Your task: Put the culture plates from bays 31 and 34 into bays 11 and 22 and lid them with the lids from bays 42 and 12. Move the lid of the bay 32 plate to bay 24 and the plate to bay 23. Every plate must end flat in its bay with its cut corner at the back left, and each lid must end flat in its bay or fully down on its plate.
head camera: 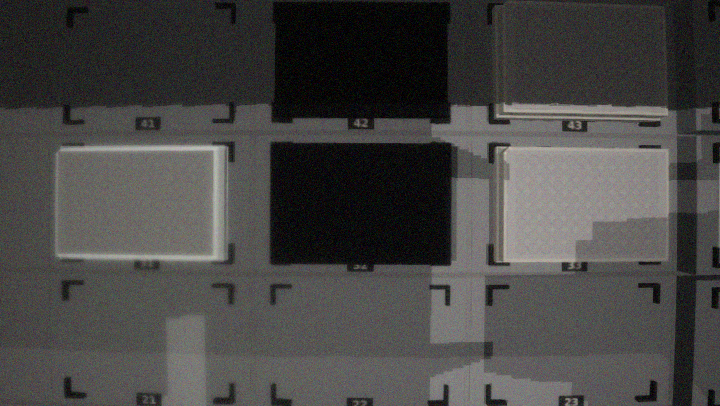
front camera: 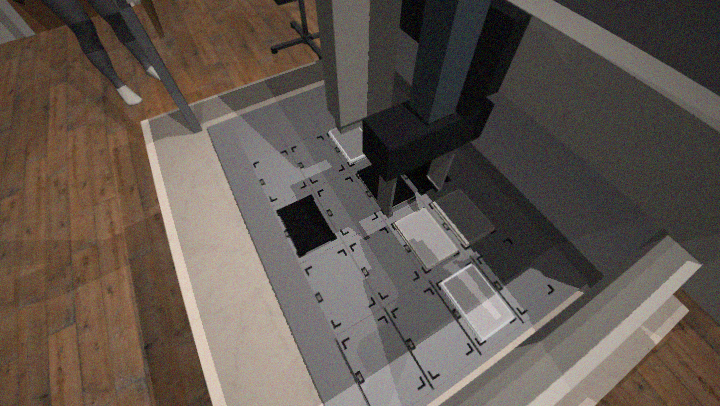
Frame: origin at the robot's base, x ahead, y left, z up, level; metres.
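Seen in the pictures: gripper, fingertip midpoint: (front camera: 409,196); robot's base, link origin: (front camera: 254,164).
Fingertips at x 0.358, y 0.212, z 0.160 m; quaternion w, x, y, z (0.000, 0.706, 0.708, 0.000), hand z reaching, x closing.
Note:
Offsets run from my fingertips to a thing's top centre.
My gripper (front camera: 412,202) is open, its two jaws apart above the bay 32 area with no plate or lid seen between them; it does not show in the head view. A black plate {dx -0.130, dy +0.045, dz -0.143 m} (front camera: 375,182) (head camera: 360,204) sits in bay 32; its lid cannot be told apart in the dark. A black lid {dx -0.130, dy +0.152, dz -0.152 m} (front camera: 423,183) (head camera: 360,60) lies in bay 42, partly behind the jaws in the front view. A pale culture plate {dx -0.294, dy +0.045, dz -0.146 m} (front camera: 348,144) (head camera: 136,201) is in bay 31. A clear-edged culture plate {dx +0.198, dy +0.045, dz -0.131 m} (front camera: 478,302) is in bay 34. A black lid {dx -0.130, dy -0.169, dz -0.152 m} (front camera: 306,226) lies in bay 12.
A pale plate {dx +0.034, dy +0.045, dz -0.146 m} (front camera: 428,238) (head camera: 579,201) stands in bay 33, close to the gripper. A grey plate {dx +0.034, dy +0.152, dz -0.146 m} (front camera: 466,217) (head camera: 584,55) stands in bay 43 behind it. The parked pipetting stage (front camera: 347,60) hangs beside the gripper, over the bay 31 side. A raised light border (front camera: 201,226) runs along the deck.

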